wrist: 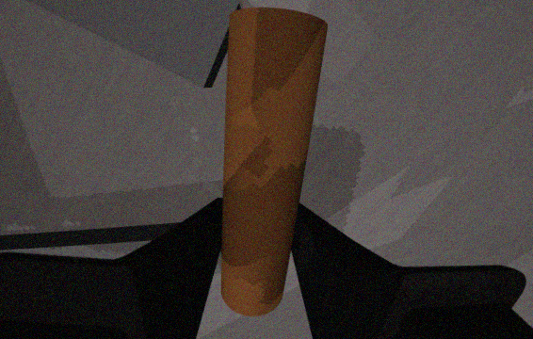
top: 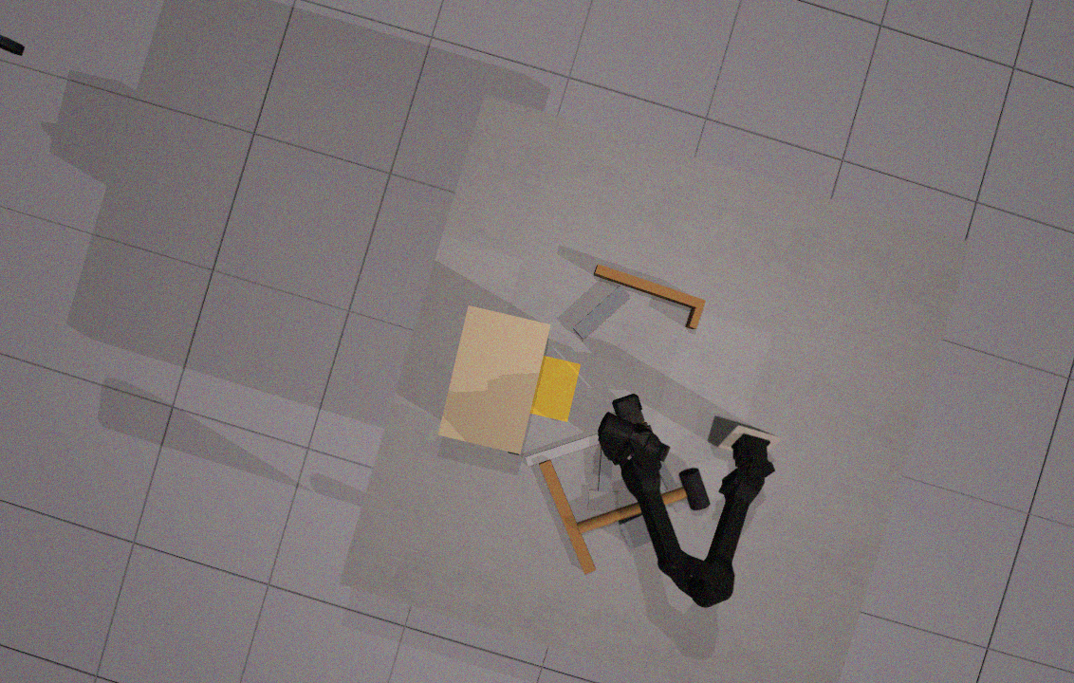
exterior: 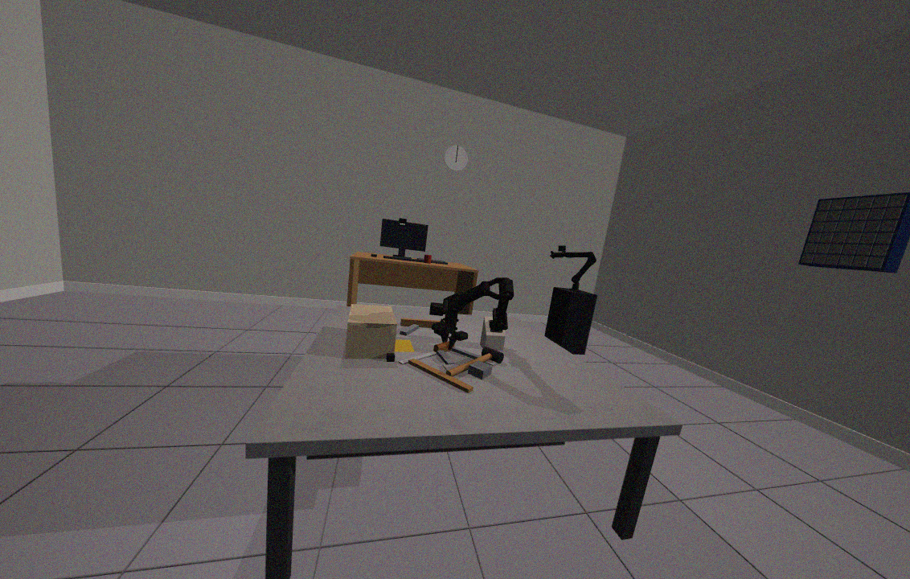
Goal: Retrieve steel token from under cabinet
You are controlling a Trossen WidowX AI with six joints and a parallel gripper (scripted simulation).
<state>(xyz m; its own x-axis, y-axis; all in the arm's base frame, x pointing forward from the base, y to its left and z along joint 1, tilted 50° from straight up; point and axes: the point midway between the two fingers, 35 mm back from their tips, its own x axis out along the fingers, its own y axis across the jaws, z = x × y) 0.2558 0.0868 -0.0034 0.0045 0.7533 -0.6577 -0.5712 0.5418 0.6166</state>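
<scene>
The grey l-shaped bracket is 2 cm ahead of my gripper tip and 15 cm to the left of it. From my gripper tip the other things lie so: grey bar: 15 cm ahead, 26 cm to the right; then grey block: 8 cm behind, 24 cm to the left, 1 cm above; then wooden stick: 9 cm ahead, 26 cm to the left.
</scene>
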